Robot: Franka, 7 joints.
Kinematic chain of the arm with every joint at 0, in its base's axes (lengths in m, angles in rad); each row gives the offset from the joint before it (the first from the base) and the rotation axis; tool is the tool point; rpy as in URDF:
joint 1: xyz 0 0 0.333 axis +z
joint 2: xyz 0 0 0 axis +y
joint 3: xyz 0 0 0.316 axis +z
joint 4: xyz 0.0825 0 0 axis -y
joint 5: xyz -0.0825 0 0.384 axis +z
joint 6: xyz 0 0 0 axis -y
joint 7: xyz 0.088 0 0 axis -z
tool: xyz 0 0 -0.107 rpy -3.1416 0 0
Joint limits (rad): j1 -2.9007..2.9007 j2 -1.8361..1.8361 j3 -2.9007..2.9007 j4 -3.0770..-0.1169 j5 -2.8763..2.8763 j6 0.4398..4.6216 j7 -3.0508..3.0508
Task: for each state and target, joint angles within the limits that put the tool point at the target. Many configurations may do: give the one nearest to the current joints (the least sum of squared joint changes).
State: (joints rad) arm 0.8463 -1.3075 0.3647 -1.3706 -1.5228 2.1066 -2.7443
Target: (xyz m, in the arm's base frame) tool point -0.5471 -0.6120 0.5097
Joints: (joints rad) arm 0.9741 -1.8162 0.3726 -0.7685 -1.5803 2.2113 -2.7443
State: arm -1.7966 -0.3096 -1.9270 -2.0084 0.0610 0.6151 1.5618
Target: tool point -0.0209 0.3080 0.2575
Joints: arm -2.1955 -0.4920 -2.4099 -2.2888 -0.1273 0.6510 1.5618
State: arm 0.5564 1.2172 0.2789 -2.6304 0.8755 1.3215 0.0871
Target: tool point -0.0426 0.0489 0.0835
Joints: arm 0.5646 1.1912 -0.0684 -2.7804 0.6796 1.3014 0.0871
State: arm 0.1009 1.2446 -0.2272 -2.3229 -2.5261 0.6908 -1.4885
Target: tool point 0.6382 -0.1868 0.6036
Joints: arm 0.0632 0.5513 -0.3825 -1.4727 -2.6569 0.9013 -1.4885
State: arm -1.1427 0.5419 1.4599 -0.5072 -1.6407 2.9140 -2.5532
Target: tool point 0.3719 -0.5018 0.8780
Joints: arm -1.3529 0.8516 1.3685 -0.4736 -1.6837 3.1168 -2.5532
